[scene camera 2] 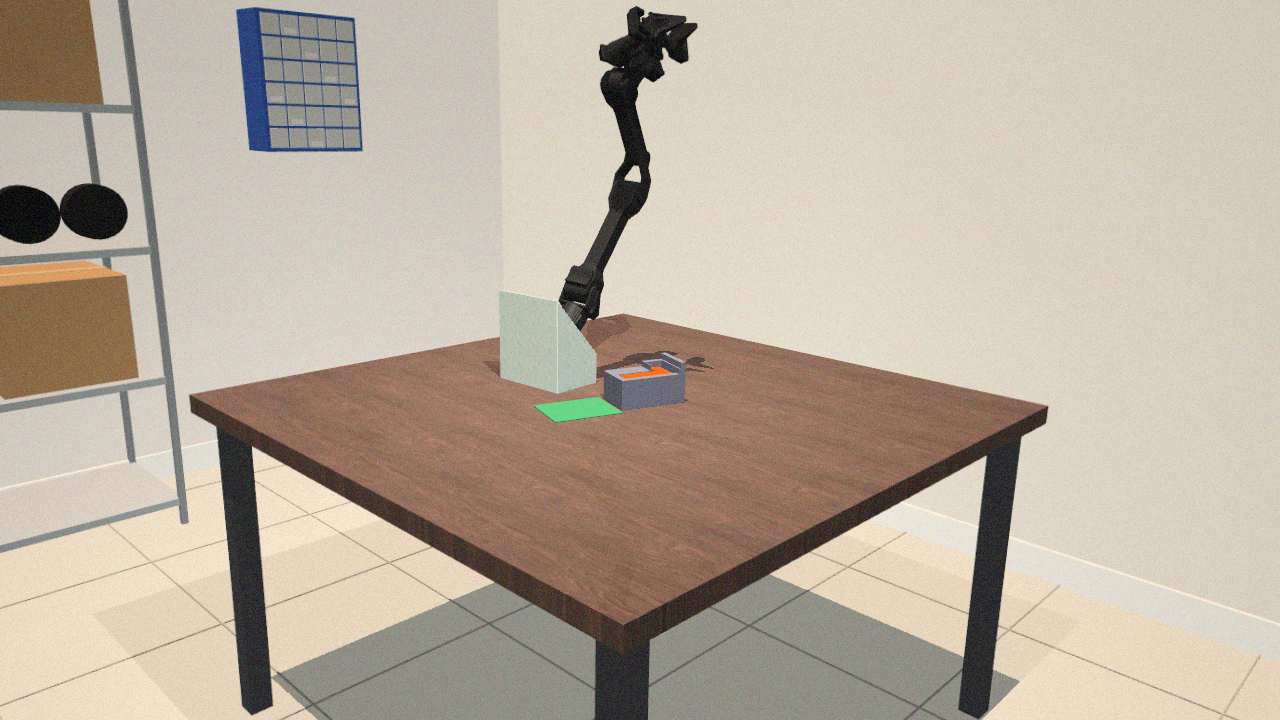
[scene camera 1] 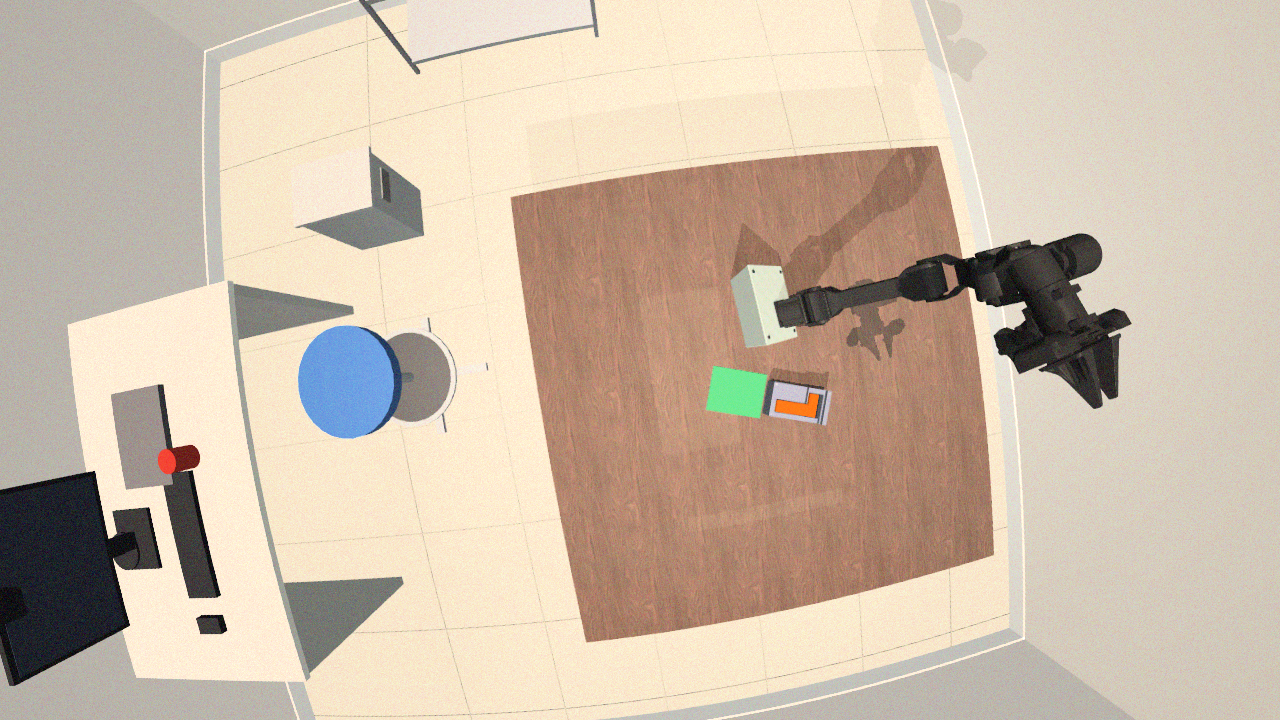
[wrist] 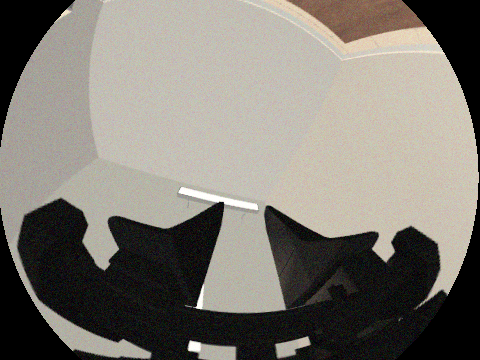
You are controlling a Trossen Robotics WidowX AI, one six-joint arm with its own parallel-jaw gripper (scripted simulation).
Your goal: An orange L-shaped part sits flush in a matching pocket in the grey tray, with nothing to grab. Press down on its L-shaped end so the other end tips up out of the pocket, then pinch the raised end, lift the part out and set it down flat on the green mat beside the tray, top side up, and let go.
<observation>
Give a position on a green mat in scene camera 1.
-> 732, 391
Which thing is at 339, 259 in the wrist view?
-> My gripper.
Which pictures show my gripper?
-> Scene camera 2, scene camera 1 and the wrist view: all of them.
</observation>
